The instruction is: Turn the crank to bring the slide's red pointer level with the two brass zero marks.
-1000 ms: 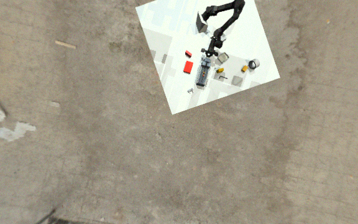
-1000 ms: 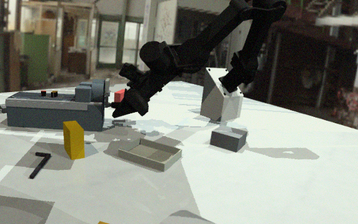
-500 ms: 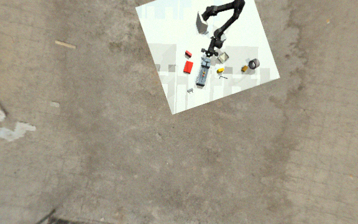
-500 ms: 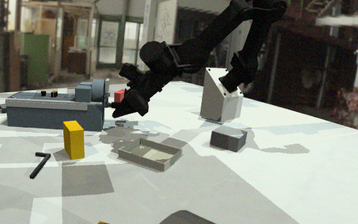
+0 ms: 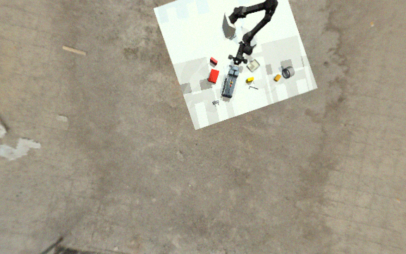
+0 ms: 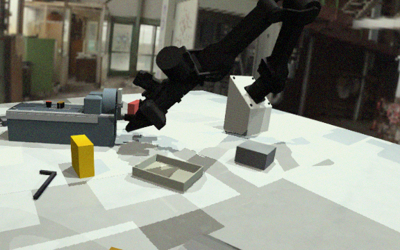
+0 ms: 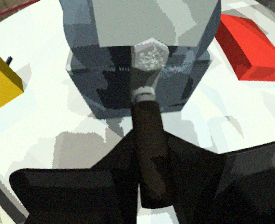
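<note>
Right now my gripper tip is 30 mm below the dark crank handle, 10 mm to the right of it and 10 mm past it. From my gripper tip the other things lie so: red pointer 150 mm ahead, 130 mm to the right, 50 mm above; shallow grey tray 190 mm to the left, 50 mm ahead, 20 mm below; yellow block 170 mm ahead, 80 mm to the left.
</note>
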